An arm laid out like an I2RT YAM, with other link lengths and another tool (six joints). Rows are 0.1 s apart.
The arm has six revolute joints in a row. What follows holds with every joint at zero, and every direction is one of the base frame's.
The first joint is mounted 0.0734 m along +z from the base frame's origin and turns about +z.
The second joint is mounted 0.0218 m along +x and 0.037 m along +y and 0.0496 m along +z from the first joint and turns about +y.
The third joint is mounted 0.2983 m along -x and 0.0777 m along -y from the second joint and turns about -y.
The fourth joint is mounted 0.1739 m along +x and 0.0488 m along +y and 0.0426 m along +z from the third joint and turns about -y.
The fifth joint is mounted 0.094 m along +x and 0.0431 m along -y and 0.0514 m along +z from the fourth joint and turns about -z.
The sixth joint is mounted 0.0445 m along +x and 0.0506 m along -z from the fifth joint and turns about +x.
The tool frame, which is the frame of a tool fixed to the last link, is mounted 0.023 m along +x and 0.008 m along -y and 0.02 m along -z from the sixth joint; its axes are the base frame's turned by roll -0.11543, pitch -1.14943 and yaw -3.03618 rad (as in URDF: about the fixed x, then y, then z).
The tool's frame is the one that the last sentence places.
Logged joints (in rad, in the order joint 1, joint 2, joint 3, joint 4, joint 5, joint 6), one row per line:
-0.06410, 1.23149, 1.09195, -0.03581, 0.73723, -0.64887
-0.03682, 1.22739, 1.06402, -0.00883, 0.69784, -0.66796
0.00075, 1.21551, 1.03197, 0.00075, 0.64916, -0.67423
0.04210, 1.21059, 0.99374, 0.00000, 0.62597, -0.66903
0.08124, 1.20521, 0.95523, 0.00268, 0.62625, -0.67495
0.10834, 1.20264, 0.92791, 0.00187, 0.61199, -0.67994
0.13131, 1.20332, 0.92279, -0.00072, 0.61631, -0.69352
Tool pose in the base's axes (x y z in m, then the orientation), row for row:
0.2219, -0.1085, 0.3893, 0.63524, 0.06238, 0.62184, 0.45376
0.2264, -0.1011, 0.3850, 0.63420, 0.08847, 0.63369, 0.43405
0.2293, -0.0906, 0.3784, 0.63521, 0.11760, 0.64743, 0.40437
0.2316, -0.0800, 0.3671, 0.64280, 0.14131, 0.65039, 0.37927
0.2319, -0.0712, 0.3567, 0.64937, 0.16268, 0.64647, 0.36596
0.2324, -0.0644, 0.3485, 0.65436, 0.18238, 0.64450, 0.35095
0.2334, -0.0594, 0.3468, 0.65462, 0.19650, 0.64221, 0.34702
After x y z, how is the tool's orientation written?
As a quaternion, x y z w.
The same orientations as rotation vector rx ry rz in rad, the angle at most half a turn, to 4 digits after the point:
1.5680, 0.1540, 1.5349
1.5794, 0.2203, 1.5782
1.6037, 0.2969, 1.6345
1.6420, 0.3610, 1.6614
1.6693, 0.4182, 1.6618
1.6942, 0.4722, 1.6687
1.6981, 0.5097, 1.6659

